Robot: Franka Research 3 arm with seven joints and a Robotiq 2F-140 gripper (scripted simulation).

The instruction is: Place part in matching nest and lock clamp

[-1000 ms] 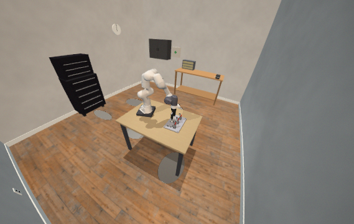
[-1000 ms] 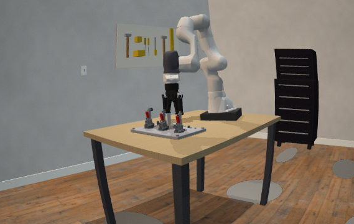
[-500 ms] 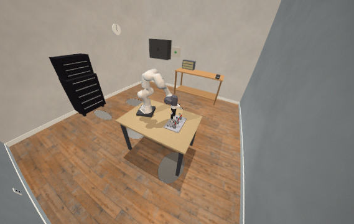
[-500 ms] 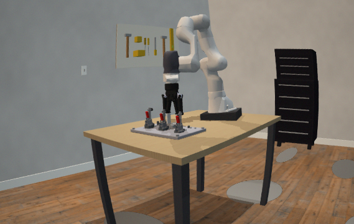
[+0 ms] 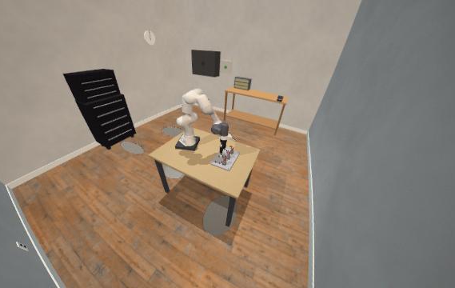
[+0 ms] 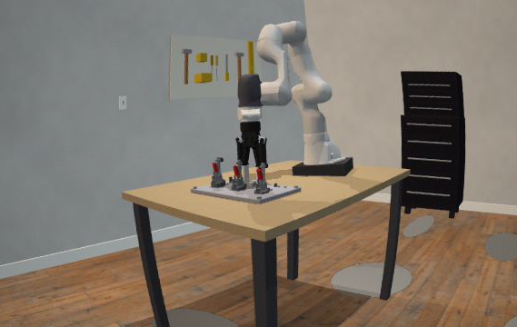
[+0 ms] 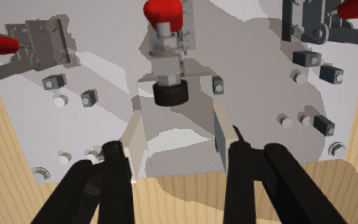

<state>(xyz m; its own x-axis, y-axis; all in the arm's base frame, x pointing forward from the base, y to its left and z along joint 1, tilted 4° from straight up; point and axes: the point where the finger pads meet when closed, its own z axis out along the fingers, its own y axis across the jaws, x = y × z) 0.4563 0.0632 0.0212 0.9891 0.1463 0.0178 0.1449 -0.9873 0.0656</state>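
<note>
Right now the grey part is 3 cm below my hand. Round my hand: grey fixture plate: 5 cm ahead, 1 cm to the left, 5 cm below; clamp: 9 cm ahead, 10 cm to the right, 1 cm above.
</note>
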